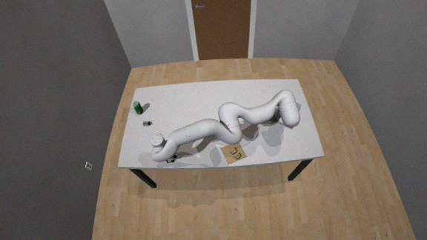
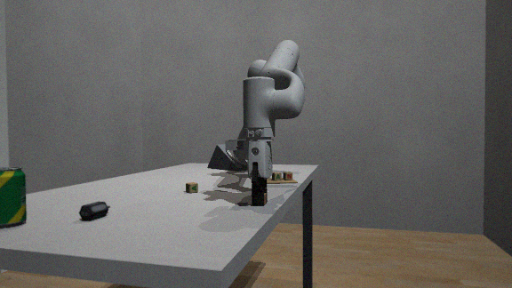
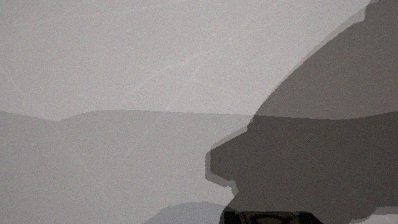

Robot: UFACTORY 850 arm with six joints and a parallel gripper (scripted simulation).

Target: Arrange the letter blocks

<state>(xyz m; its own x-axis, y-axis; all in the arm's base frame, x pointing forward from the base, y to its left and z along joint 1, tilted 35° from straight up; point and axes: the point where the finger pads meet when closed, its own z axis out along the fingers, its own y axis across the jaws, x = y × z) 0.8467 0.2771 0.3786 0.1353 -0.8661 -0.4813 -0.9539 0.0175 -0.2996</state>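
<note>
Right now my hand is 45 cm past the mat, 10 cm to the left of it and 2 cm above it. The rest, counted from my hand: can 38 cm ahead, 43 cm to the right, 4 cm above; black object 26 cm ahead, 30 cm to the right.
</note>
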